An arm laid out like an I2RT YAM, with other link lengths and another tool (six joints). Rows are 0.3 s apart.
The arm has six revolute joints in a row. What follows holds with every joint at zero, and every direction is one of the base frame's.
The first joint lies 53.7 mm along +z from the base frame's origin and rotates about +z.
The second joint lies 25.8 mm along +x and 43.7 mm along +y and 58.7 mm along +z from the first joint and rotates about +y.
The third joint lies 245.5 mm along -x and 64 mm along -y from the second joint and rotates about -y.
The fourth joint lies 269.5 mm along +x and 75.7 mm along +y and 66 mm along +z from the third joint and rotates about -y.
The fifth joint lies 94 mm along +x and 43.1 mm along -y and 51.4 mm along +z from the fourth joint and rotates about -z.
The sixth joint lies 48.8 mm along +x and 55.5 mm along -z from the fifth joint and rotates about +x.
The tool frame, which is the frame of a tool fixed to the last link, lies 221 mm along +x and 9 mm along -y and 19 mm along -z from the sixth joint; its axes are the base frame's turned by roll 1.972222, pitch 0.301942 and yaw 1.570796 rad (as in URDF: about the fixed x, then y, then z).
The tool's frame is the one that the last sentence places.
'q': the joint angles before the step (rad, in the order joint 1, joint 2, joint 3, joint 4, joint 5, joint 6). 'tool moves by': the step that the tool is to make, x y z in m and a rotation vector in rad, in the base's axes. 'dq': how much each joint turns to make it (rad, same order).
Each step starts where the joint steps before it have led.
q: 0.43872 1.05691 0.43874 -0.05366 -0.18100 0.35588
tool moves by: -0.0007 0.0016 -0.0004 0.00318 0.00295 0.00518
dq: -0.00006 0.00429 0.00133 0.00163 -0.00667 -0.00003
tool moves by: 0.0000 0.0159 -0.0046 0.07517 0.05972 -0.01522
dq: 0.00153 0.07319 0.02057 0.04835 -0.04536 0.08527
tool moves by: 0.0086 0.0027 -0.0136 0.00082 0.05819 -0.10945
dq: 0.05744 0.09455 0.04692 0.01880 0.11140 0.12924
